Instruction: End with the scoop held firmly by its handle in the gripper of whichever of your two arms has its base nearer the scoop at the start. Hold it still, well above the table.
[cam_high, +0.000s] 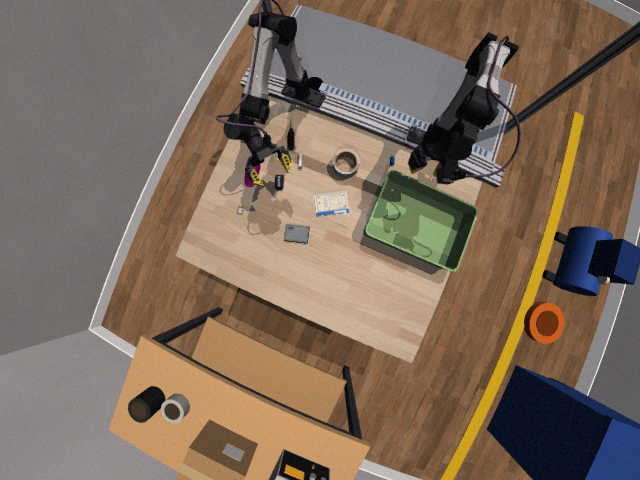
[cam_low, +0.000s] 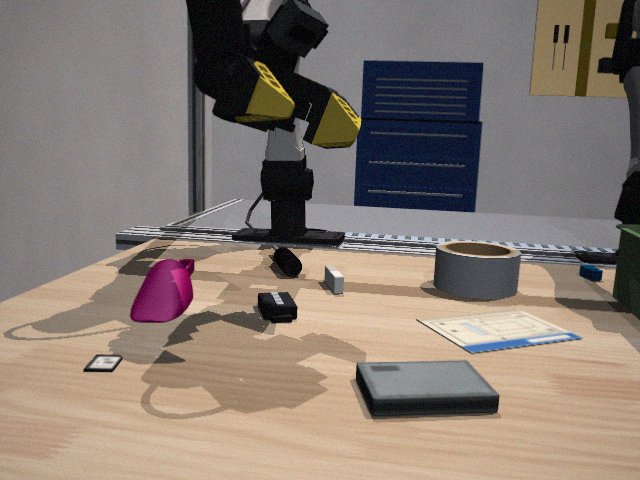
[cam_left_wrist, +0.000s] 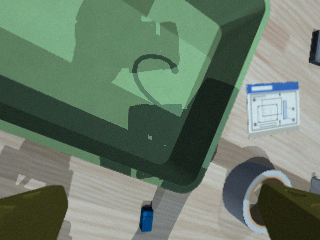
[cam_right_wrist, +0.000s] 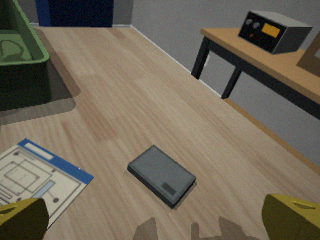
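The magenta scoop is 8 cm behind my right hand, 19 cm to the right of it and 19 cm below it. The rest, counted from my right hand: black block (3 cm behind, 4 cm to the right, 20 cm below); then white stick (16 cm behind, 20 cm below); then memory card (14 cm ahead, 16 cm to the right, 21 cm below).
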